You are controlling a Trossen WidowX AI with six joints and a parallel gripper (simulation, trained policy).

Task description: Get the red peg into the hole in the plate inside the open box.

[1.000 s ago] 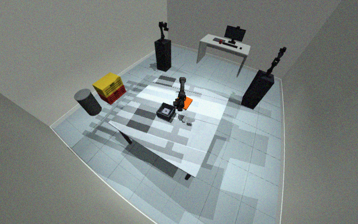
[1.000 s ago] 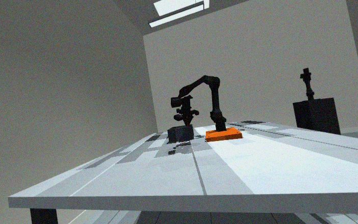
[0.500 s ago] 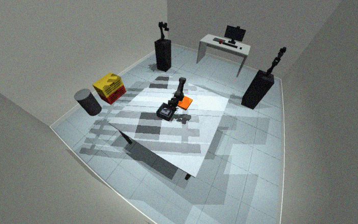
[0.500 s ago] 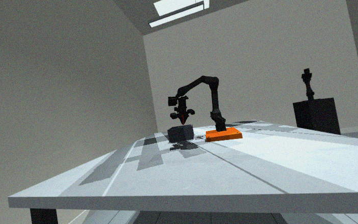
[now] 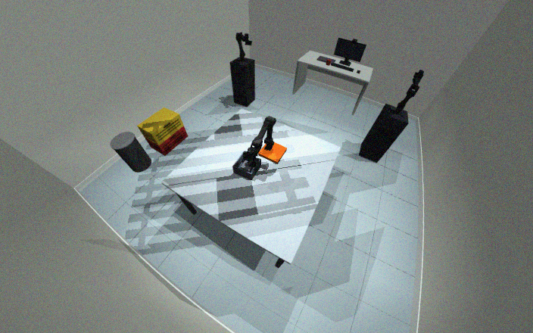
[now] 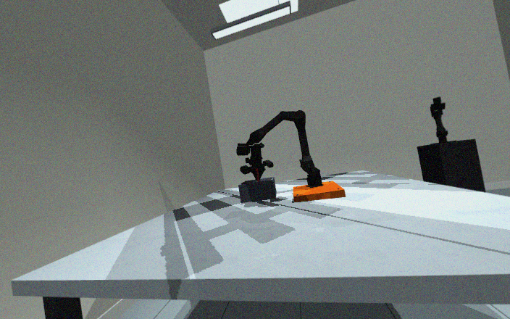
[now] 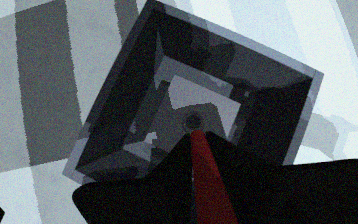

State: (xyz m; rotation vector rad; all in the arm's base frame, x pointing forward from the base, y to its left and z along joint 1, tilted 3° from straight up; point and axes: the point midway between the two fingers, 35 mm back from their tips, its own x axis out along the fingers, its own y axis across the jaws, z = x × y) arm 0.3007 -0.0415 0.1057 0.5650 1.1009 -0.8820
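The thin red peg lies 3 cm above my gripper tip and 1 cm to the left of it. Round my gripper tip: pale plate: 6 cm below, 1 cm to the right; dark box: 8 cm below, 1 cm to the right.
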